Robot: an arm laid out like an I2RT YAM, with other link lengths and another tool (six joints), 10 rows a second.
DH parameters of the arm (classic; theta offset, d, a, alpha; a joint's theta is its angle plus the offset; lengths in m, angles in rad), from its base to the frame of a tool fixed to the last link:
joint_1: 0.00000 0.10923 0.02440 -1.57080
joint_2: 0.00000 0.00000 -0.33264 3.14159
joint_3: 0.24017 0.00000 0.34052 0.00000
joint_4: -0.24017 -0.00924 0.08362 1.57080
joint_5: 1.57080 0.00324 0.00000 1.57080
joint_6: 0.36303 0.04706 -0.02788 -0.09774
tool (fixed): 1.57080 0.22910 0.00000 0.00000
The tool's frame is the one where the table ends.
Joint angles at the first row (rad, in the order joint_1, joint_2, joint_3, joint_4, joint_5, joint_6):
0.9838, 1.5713, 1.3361, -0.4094, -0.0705, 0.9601
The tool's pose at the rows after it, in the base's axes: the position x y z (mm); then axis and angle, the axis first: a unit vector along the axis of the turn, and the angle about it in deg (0 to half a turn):
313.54 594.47 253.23 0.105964 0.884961 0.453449 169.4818
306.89 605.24 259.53 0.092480 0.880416 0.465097 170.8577
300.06 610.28 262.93 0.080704 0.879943 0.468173 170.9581
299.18 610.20 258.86 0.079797 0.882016 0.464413 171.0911
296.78 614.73 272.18 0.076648 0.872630 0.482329 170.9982
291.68 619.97 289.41 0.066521 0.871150 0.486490 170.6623
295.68 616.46 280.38 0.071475 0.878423 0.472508 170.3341
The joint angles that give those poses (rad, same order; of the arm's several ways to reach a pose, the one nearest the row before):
0.9775, 1.5797, 1.3323, -0.3601, -0.1281, 0.9705
0.9791, 1.5934, 1.3459, -0.3434, -0.1668, 0.9666
0.9885, 1.5953, 1.3516, -0.3404, -0.1737, 0.9545
0.9897, 1.5988, 1.3512, -0.3453, -0.1732, 0.9514
0.9925, 1.5877, 1.3418, -0.3073, -0.1837, 0.9619
1.0031, 1.5903, 1.3850, -0.3358, -0.1826, 0.9511
1.0019, 1.5992, 1.3956, -0.3661, -0.1653, 0.9450

